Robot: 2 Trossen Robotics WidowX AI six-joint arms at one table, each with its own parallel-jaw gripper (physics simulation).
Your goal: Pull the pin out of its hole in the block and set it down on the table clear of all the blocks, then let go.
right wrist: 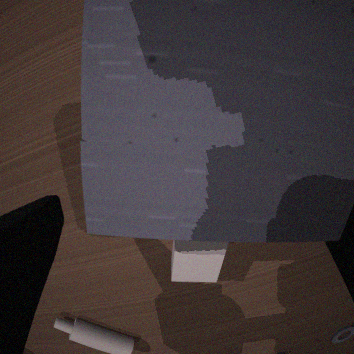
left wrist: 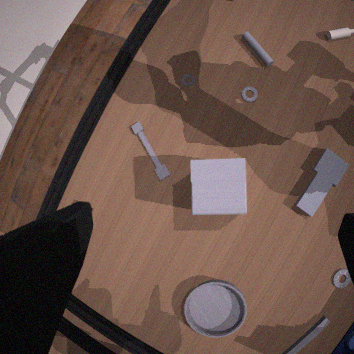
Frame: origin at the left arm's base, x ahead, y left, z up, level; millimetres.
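Seen in the pictures: left gripper, between the fingertips: (left wrist: 223,222).
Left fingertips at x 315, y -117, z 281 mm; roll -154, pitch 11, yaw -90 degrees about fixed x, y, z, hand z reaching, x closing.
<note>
Pixels of each thing's top centre, then the offset from my left fingertips to it. Level surfaces: height alone.
- large grey-blue block, centre of its top: (right wrist: 247,105) dx +126, dy -246, dz -261 mm
- table, height of its surface: dz -321 mm
- pale square block, centre of its top: (left wrist: 217,185) dx +20, dy +21, dz -241 mm
- stepped grey block, centre of its top: (left wrist: 321,182) dx +32, dy -122, dz -307 mm
- bar with square ends, centre of its top: (left wrist: 148,149) dx +73, dy +131, dz -315 mm
- round dish, centre of its top: (left wrist: 214,310) dx -158, dy +17, dz -303 mm
- grey rod, centre of its top: (left wrist: 257,46) dx +237, dy -30, dz -307 mm
- ring, centre of its top: (right wrist: 343,334) (left wrist: 249,93) dx +161, dy -16, dz -318 mm
- white stepped cylinder, centre of its top: (right wrist: 90,345) (left wrist: 342,30) dx +281, dy -178, dz -305 mm
In the right wrist view a large grey-blue block (right wrist: 150,125) fills the upper middle, very near the camera. A pale, square-ended pin (right wrist: 197,265) sticks out past its lower edge; the rest of the pin and the hole are hidden. My right gripper (right wrist: 189,203) is open and empty, its fingers wide apart on either side of the block's lower part, above the pin. My left gripper (left wrist: 223,222) is open and empty, high above the table (left wrist: 125,240). I cannot tell whether the large block shows in the left wrist view.
A pale square block (left wrist: 218,186), a stepped grey block (left wrist: 325,180), a bar with square ends (left wrist: 150,150), a round dish (left wrist: 215,308), a grey rod (left wrist: 257,49) and a ring (left wrist: 249,94) are on the table. A white stepped cylinder (left wrist: 340,33) (right wrist: 100,336) lies near the pin.
</note>
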